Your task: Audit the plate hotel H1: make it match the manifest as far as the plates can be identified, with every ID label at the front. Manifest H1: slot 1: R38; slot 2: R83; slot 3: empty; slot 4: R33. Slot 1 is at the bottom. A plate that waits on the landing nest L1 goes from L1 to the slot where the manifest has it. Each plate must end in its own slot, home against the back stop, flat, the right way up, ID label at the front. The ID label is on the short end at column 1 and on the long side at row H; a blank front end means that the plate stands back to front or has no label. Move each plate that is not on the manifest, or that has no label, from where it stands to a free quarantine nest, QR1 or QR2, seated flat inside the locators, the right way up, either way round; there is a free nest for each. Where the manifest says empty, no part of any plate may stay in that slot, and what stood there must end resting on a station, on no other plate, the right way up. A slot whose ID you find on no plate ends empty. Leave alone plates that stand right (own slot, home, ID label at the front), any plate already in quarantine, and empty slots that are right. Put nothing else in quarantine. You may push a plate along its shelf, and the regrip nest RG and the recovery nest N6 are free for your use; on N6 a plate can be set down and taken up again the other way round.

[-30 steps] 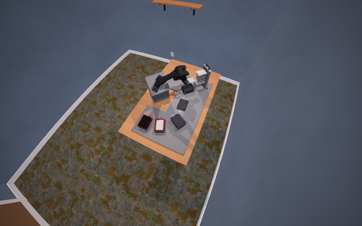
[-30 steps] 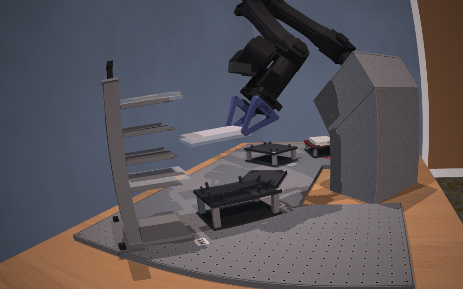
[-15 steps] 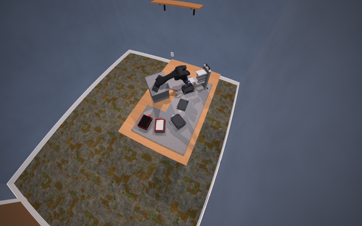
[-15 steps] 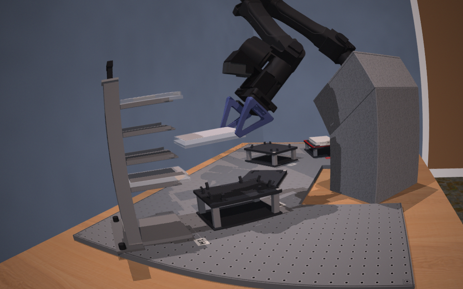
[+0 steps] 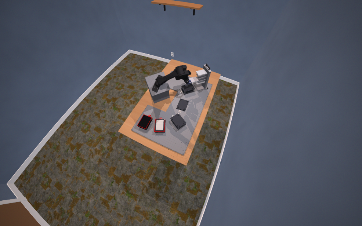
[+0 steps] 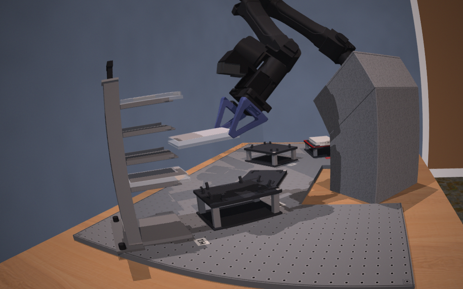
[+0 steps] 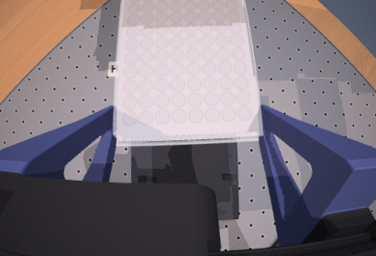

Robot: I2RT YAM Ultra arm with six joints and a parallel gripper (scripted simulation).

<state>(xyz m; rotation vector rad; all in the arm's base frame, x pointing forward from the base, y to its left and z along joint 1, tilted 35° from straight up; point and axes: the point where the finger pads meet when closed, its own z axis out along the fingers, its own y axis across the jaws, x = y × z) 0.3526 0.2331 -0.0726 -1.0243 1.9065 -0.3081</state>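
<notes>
The regrip nest RG is 14 cm below my hand and 1 cm behind it. The rest, counted from my hand: plate hotel H1: 19 cm ahead, 15 cm to the left, 3 cm below; then flat nest N6: 27 cm to the right, 18 cm below, 3 cm behind; then H1 tag: 19 cm below, 15 cm to the left, 3 cm ahead.
</notes>
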